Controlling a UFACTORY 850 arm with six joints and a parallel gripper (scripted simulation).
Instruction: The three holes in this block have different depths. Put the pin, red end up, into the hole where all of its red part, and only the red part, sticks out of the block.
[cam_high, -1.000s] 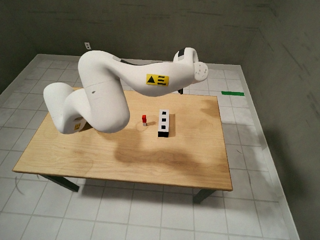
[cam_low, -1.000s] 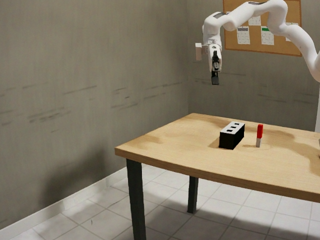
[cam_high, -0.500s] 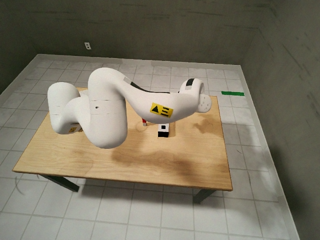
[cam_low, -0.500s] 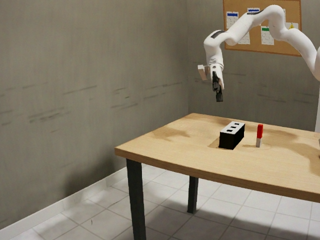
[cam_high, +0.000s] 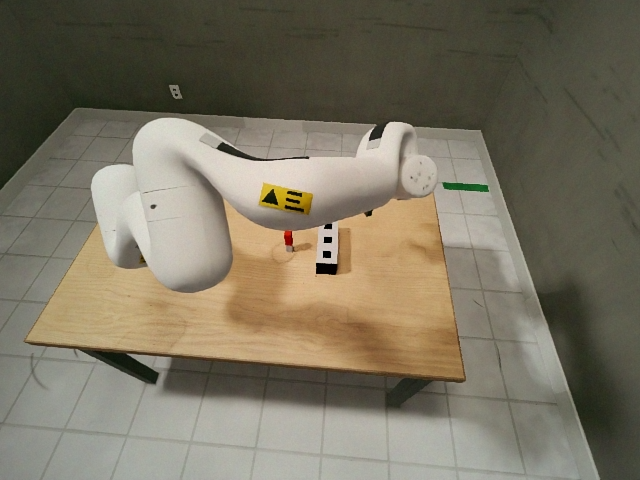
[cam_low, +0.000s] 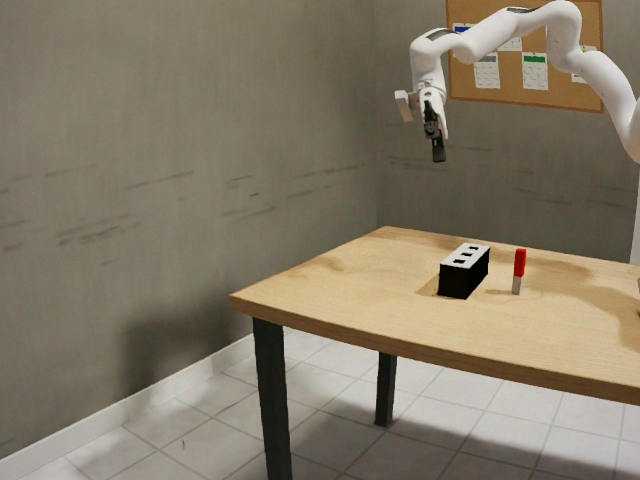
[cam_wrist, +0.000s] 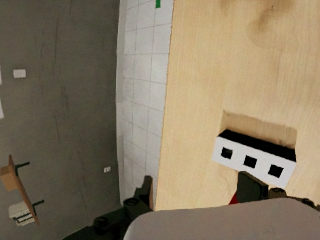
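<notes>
Now: hand 240 mm above the pin, 220 mm past it and 20 mm to the left of it. Also, from my hand: black block 280 mm below, 80 mm behind, 20 mm to the right.
</notes>
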